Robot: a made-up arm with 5 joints.
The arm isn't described. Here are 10 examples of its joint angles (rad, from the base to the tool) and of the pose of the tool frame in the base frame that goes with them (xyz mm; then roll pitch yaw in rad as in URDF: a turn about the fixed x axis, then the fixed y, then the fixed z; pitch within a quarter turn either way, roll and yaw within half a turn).
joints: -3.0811 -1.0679 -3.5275 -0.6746 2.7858
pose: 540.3 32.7 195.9 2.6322 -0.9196 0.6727
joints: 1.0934 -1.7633 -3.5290 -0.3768 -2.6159
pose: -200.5 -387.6 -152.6 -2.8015 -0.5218 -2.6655
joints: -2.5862 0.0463 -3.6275 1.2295 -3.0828
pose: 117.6 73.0 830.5 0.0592 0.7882 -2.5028
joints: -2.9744 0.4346 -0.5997 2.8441 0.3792
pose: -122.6 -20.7 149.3 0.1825 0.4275 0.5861
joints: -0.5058 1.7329 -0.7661 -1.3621 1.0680
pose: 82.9 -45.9 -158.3 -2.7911 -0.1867 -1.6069
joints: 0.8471 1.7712 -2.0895 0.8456 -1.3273
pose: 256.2 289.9 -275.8 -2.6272 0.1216 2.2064
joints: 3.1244 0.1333 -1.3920 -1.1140 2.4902
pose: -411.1 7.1 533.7 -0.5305 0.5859 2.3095
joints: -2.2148 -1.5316 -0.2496 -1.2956 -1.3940
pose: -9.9 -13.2 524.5 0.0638 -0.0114 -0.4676
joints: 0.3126 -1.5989 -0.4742 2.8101 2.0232
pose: 27.8 9.0 341.0 2.4570 -0.2982 -1.6037
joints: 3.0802 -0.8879 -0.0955 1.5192 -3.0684
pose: -190.2 11.7 132.1 -3.0982 -0.5342 -0.1465
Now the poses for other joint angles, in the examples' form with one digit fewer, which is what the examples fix.
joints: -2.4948 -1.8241 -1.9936 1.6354 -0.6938
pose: 345 260 549 0.739 -0.681 -0.320
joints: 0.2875 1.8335 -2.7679 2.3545 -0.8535
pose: 385 114 -101 -1.770 0.707 1.728
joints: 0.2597 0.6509 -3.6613 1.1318 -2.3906
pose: 198 53 812 1.135 0.771 1.517
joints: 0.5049 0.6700 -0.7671 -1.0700 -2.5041
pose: 348 192 85 2.193 0.832 2.563
